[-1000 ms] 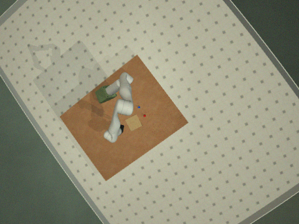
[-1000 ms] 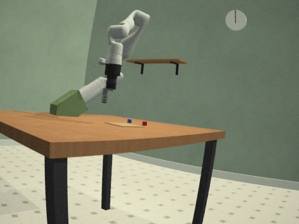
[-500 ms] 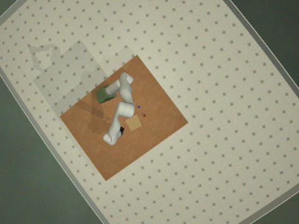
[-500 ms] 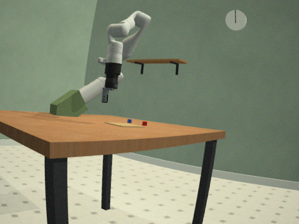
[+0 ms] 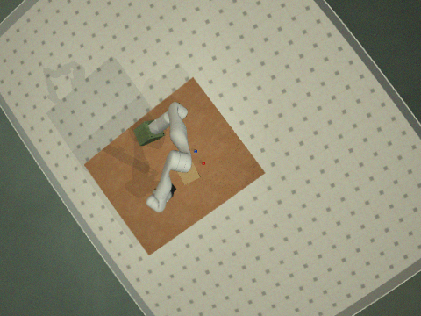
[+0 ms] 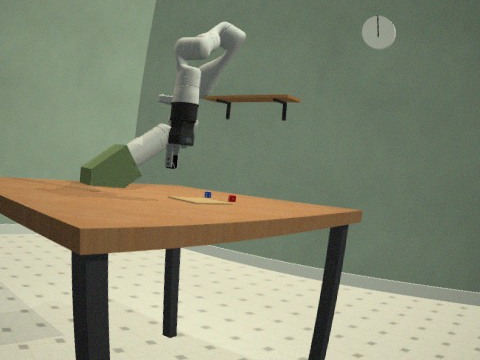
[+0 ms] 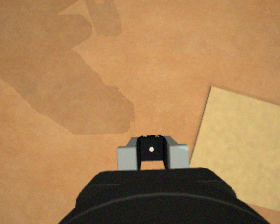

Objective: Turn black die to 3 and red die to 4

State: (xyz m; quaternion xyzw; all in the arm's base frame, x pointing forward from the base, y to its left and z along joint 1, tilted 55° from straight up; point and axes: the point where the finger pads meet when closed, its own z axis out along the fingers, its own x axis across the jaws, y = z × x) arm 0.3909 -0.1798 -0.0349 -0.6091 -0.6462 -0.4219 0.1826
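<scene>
The tan mat is 130 mm to the left of my hand and 110 mm below it. Round my hand: blue die 280 mm to the left, 110 mm behind, 100 mm below; then black die 10 mm below; then red die 280 mm to the left, 100 mm below.
</scene>
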